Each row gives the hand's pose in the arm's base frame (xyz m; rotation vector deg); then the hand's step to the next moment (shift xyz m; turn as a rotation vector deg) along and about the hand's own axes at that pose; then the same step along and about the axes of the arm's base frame.
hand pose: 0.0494 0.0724 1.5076 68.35 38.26 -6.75
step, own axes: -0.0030 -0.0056 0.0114 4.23 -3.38 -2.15
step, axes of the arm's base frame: 0.0000 -0.0130 -0.0007 1.07 1.68 -5.48
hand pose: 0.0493 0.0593 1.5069 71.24 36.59 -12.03
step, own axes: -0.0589 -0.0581 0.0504 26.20 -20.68 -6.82
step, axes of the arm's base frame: -0.0587 -0.0768 -0.0056 8.95 4.45 -32.57
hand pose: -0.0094 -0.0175 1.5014 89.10 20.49 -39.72
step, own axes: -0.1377 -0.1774 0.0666 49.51 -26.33 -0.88
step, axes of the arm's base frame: -0.2273 -0.0194 -0.0530 22.08 -4.83 -51.33
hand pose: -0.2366 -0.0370 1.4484 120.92 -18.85 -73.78
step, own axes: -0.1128 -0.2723 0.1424 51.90 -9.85 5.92
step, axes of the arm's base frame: -0.2086 0.2112 -0.1381 19.20 -21.33 -44.75
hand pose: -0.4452 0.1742 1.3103 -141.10 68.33 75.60
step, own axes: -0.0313 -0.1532 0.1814 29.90 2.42 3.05
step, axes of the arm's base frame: -0.0258 0.2007 -0.1281 5.79 -18.00 -23.48
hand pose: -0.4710 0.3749 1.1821 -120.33 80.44 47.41
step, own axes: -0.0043 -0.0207 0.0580 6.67 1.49 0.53
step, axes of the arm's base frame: 0.0054 0.0495 -0.0365 0.44 -4.46 -5.19
